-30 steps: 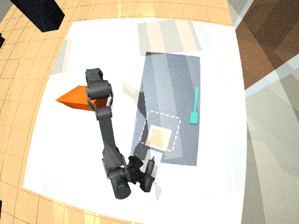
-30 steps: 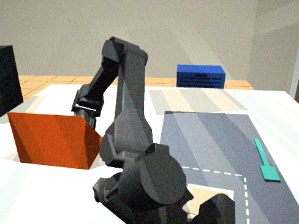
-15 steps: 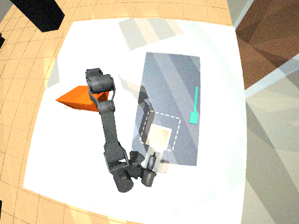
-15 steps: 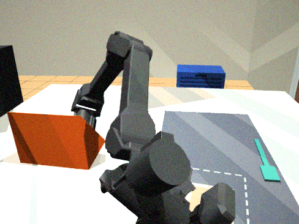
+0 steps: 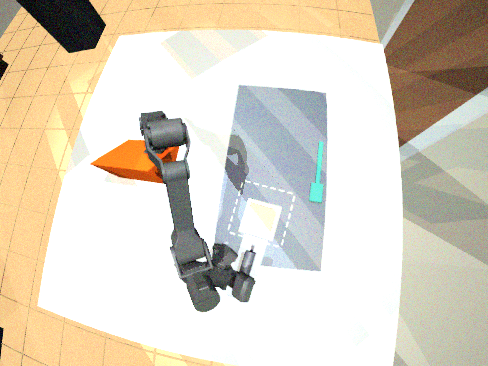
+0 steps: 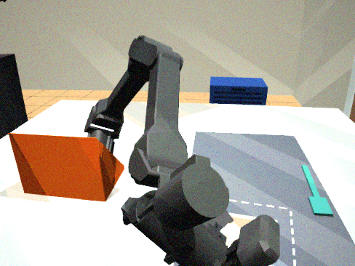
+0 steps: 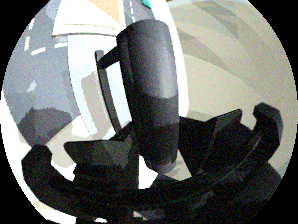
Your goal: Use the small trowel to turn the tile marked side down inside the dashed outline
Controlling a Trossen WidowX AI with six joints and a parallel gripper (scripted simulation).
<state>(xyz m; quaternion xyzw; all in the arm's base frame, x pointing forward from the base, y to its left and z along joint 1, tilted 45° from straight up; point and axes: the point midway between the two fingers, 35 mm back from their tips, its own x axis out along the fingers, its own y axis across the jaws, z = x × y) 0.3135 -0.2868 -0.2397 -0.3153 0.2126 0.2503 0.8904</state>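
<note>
Right now the teal flat tool is 20 cm ahead of my gripper tip, 32 cm to the left of it and 5 cm below it. From my gripper tip the other things lie so: tile (1 cm ahead, 18 cm to the left, 5 cm below); then small trowel (2 cm behind, 1 cm below); then grey mat (6 cm ahead, 35 cm to the left, 7 cm below).
</note>
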